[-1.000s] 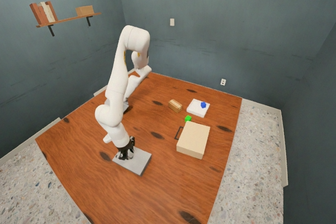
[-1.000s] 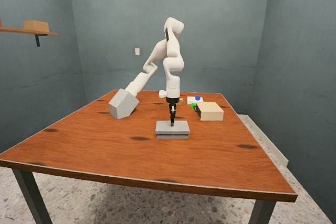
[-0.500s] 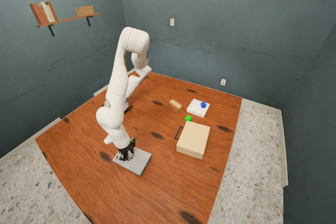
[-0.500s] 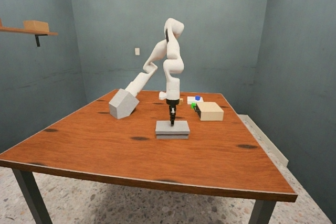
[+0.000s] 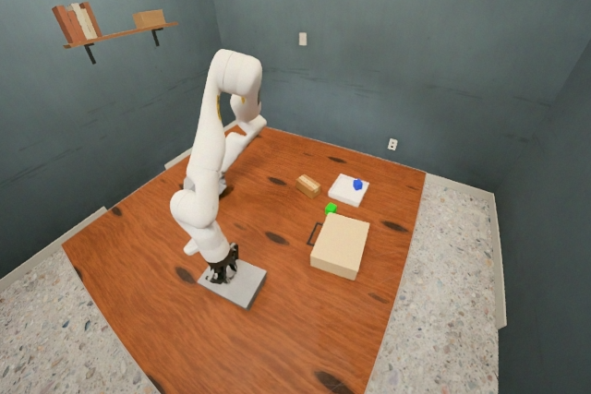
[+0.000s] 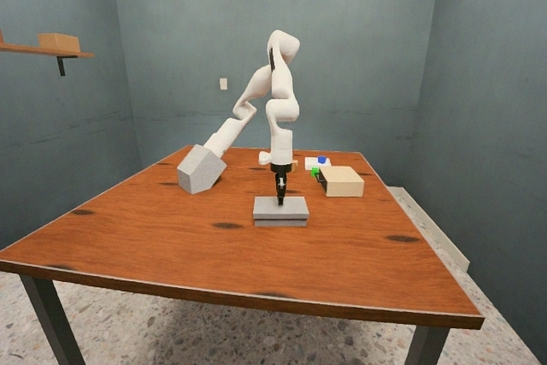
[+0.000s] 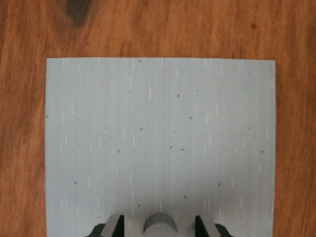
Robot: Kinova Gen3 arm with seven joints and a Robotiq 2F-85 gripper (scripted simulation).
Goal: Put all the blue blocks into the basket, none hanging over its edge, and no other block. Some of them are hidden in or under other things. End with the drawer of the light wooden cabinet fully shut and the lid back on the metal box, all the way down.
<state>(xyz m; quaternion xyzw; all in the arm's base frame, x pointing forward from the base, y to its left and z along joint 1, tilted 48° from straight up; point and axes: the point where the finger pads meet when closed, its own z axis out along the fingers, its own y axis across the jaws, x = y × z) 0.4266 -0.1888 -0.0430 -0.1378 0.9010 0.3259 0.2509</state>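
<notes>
Now: hand 3 cm above the metal lid. Also, from my hand: light wooden cabinet 36 cm to the left, 14 cm ahead, 4 cm below; green block 47 cm to the left, 6 cm below; grey metal box 5 cm below.
</notes>
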